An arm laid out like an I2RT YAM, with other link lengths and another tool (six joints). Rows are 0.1 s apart.
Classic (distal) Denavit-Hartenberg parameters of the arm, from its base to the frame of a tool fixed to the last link. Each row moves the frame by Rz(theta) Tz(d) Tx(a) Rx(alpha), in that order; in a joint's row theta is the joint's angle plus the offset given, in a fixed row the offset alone. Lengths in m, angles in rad.
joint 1: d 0.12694  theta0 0  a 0.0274  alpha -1.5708
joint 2: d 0  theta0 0  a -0.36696  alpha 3.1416
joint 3: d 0  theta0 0.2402  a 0.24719  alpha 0
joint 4: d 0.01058  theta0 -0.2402  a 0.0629  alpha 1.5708
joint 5: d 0.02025  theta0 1.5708  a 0  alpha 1.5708
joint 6: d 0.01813  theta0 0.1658  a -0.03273  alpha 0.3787
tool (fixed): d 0.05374  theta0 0  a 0  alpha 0
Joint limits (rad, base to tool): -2.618..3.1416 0..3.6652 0..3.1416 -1.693..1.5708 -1.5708..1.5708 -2.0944..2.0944
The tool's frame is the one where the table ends.
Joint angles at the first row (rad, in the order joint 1, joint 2, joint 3, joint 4, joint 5, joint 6):
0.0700 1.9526 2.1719 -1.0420 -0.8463 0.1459
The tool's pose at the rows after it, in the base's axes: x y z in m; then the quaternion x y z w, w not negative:
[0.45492 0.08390 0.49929 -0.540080 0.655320 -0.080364 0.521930]
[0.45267 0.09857 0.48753 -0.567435 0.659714 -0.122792 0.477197]
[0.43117 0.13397 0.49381 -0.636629 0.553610 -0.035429 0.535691]
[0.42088 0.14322 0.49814 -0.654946 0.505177 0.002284 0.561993]
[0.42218 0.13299 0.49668 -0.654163 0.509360 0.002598 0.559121]
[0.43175 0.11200 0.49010 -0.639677 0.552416 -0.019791 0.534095]
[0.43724 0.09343 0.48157 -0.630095 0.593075 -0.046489 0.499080]
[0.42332 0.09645 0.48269 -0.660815 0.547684 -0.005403 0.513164]
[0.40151 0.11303 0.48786 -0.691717 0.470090 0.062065 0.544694]
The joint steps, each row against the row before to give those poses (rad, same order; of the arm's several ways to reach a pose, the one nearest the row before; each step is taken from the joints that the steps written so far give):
0.0118 0.0000 0.0000 -0.0694 0.2834 0.0202
0.0454 0.0023 -0.0045 -0.0428 0.1423 -0.0297
0.0538 0.0023 -0.0031 -0.0144 -0.2144 -0.1889
0.0141 0.0000 0.0000 -0.0123 -0.0999 -0.0839
-0.0248 0.0019 0.0000 -0.0213 -0.0095 -0.0221
-0.0454 0.0061 0.0000 -0.0214 0.0545 0.0339
-0.0358 0.0007 -0.0088 -0.0290 0.0778 0.0256
-0.0023 0.0000 -0.0023 -0.0721 -0.0904 -0.1381
0.0320 0.0000 -0.0042 -0.0911 -0.1404 -0.1835

